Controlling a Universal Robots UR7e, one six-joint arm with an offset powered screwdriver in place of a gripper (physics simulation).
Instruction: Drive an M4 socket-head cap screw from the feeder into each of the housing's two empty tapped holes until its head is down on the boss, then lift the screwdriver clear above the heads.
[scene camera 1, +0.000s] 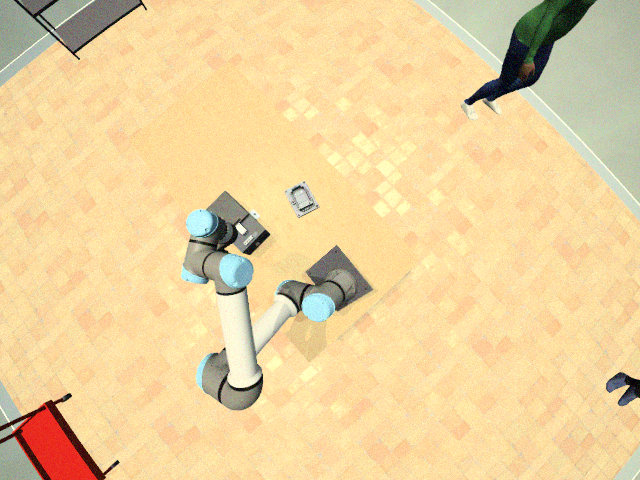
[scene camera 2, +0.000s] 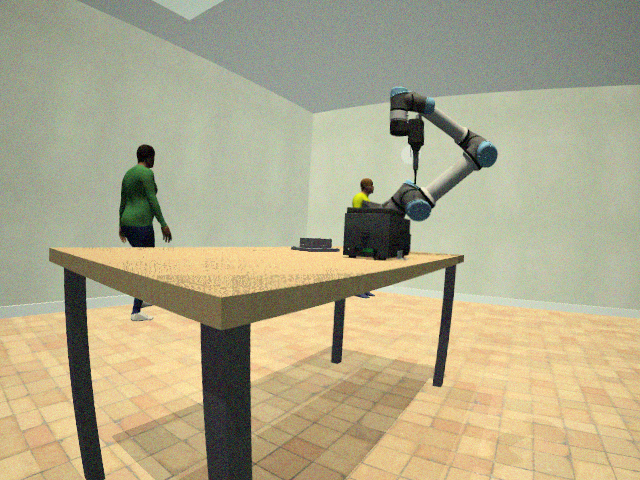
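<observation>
The grey housing (scene camera 1: 301, 199) (scene camera 2: 315, 243) lies on the wooden table (scene camera 2: 155, 295), beside the feeder. Its tapped holes are too small to make out. The feeder (scene camera 1: 225, 204) (scene camera 2: 377, 232) is a dark box with a small white part and a row of small light marks on top. My screwdriver (scene camera 2: 415, 178) points straight down, with its tip above the feeder's top in the scene camera 2 view. In the scene camera 1 view my wrist covers part of the feeder and hides the tip. Whether a screw sits on the bit is too small to tell.
My arm's base stands on a dark plate (scene camera 1: 326, 264). A person in green (scene camera 1: 550, 25) (scene camera 2: 138, 196) and one in yellow (scene camera 2: 359, 199) stand away from the table. A red cart (scene camera 1: 56, 446) is at lower left and a dark shelf unit (scene camera 1: 100, 23) at upper left.
</observation>
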